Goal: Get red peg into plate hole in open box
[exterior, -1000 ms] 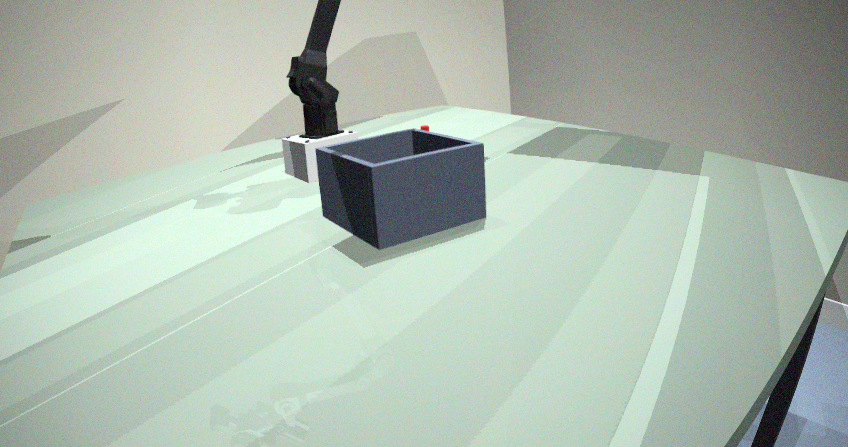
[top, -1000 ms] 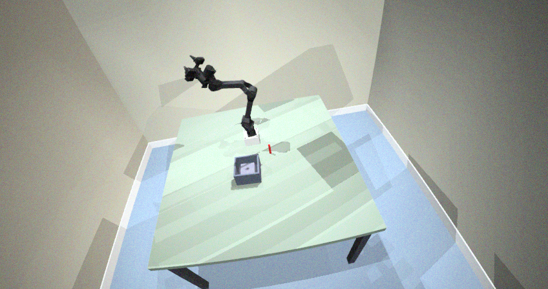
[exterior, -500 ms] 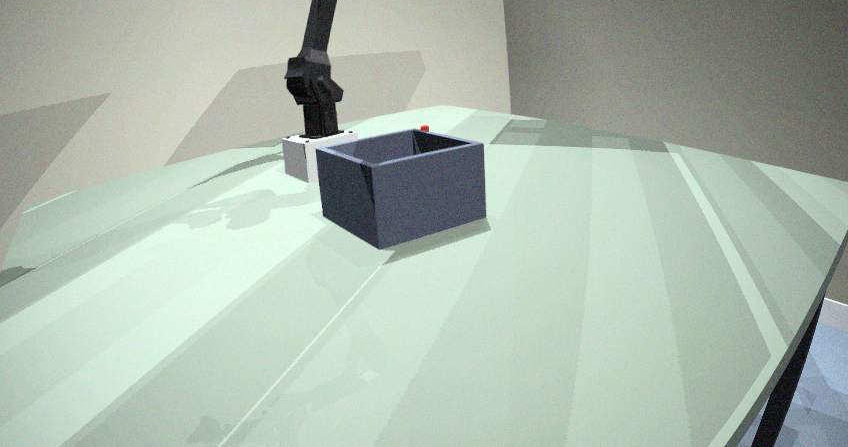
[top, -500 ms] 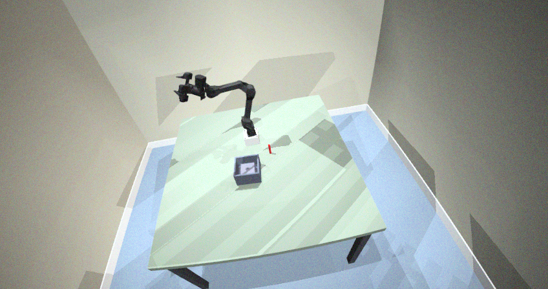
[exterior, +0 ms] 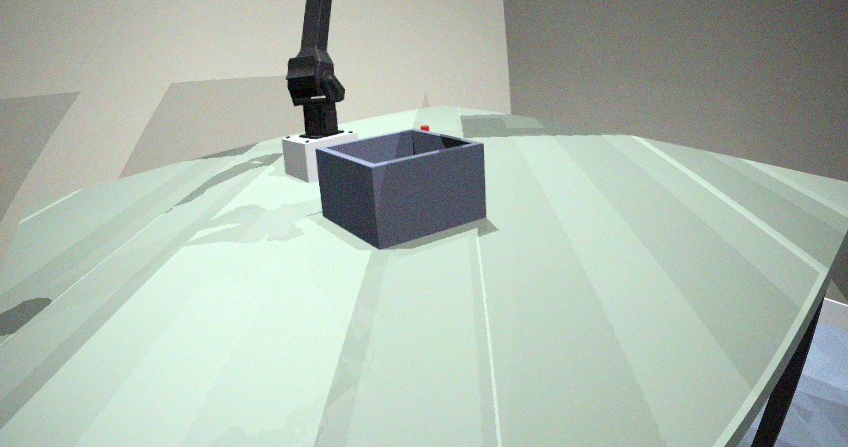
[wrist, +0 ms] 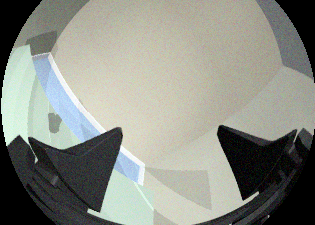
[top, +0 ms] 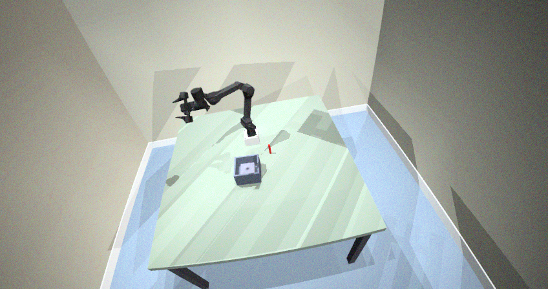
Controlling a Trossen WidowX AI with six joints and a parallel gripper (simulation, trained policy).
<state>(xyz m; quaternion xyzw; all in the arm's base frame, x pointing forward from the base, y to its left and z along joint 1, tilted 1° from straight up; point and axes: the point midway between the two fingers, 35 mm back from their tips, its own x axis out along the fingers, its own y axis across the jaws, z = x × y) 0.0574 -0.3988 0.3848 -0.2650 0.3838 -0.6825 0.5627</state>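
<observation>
Right now the red peg is 52 cm to the left of my gripper tip, 42 cm below it and 13 cm ahead of it. Round my gripper tip: box: 43 cm below, 34 cm to the left, 26 cm ahead; then plate: 41 cm below, 34 cm to the left, 26 cm ahead.
</observation>
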